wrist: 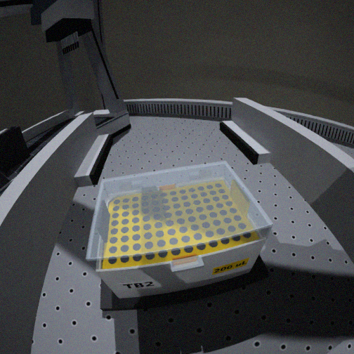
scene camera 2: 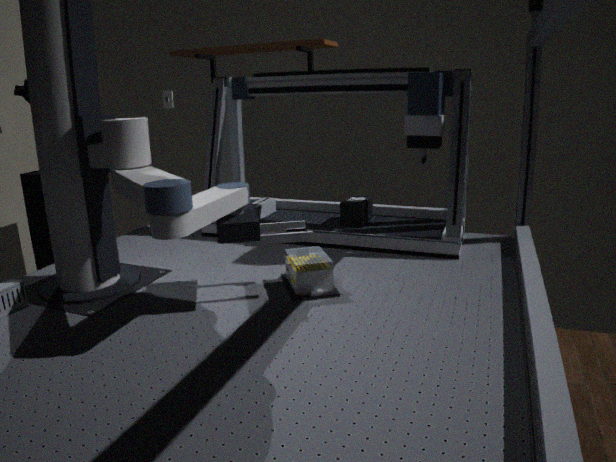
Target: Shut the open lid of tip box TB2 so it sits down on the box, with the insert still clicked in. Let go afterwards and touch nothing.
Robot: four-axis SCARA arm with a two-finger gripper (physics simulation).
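Places are measured from the arm's base along level axes (x ahead, y left, z up), in centimetres.
Pixels of known places: gripper, fingertip midpoint: (scene camera 2: 308, 230); arm's base at its link origin: (scene camera 2: 90, 288).
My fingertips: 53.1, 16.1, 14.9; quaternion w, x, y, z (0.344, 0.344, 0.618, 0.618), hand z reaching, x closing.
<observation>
Ahead of a thing's pixels: the offset from my fingertips to its top centre, as dx, dy, dz. "spot": to the spot under its first point. Level surfaces: height alone.
Tip box TB2 {-0.3, -0.1, -5.9} (scene camera 2: 314, 285) (wrist: 165, 287) stands upright on a dark base on the perforated table. Its clear lid {spot: -1.6, +2.2, -5.9} (scene camera 2: 306, 251) (wrist: 253, 206) lies over the top, down on the box and roughly level; a very small gap at the rim cannot be ruled out. The front tab (wrist: 187, 265) hangs at the box's front wall. The yellow insert {-0.3, -0.1, -6.2} (scene camera 2: 310, 263) (wrist: 172, 215) shows through the lid and looks flat inside. My gripper (scene camera 2: 307, 228) (wrist: 165, 117) is shut to its narrow stance, with nothing between its fingers. It is above and behind the box in the wrist view, apart from the lid.
A gantry frame (scene camera 2: 461, 150) stands behind the box, with a black block {spot: +0.9, +35.4, -4.3} (scene camera 2: 354, 212) on its deck. A raised rail (scene camera 2: 542, 320) runs along the table's right side. The arm's column (scene camera 2: 75, 200) stands at the left. The perforated table {dz -13.6} (scene camera 2: 350, 360) extends in front of the box.
</observation>
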